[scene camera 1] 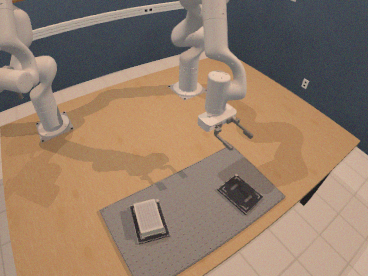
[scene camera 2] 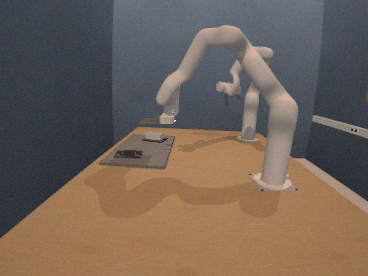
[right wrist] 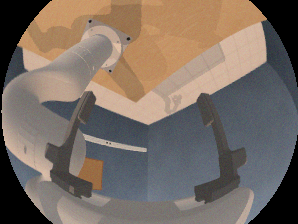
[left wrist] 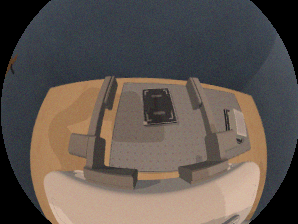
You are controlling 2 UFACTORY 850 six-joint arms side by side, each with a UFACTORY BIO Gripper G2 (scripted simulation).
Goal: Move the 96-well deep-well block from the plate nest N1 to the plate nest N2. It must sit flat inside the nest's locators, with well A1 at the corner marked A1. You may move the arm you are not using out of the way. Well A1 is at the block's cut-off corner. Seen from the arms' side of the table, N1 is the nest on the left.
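Visible in the pictures: a pale deep-well block and the left gripper.
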